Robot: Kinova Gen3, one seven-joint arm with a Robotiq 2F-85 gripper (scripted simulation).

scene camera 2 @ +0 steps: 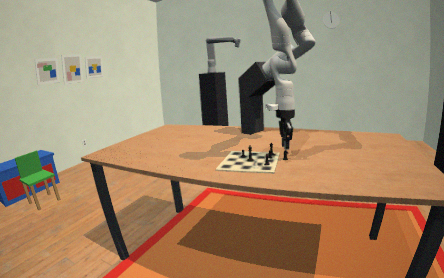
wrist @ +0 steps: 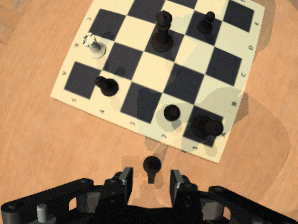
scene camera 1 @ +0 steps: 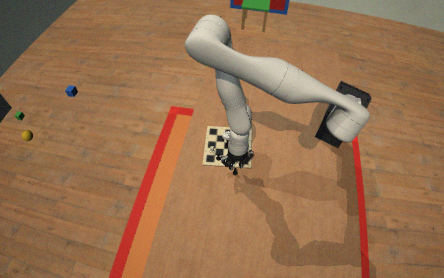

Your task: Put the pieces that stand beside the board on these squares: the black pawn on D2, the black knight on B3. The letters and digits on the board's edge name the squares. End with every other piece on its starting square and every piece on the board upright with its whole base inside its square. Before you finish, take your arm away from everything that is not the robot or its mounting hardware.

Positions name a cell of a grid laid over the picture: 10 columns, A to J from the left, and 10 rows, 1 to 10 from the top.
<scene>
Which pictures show the chessboard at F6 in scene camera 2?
Scene camera 2, the wrist view and scene camera 1: all of them.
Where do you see a chessboard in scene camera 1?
E5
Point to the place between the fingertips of my gripper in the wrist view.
F8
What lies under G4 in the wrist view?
A chessboard.
</scene>
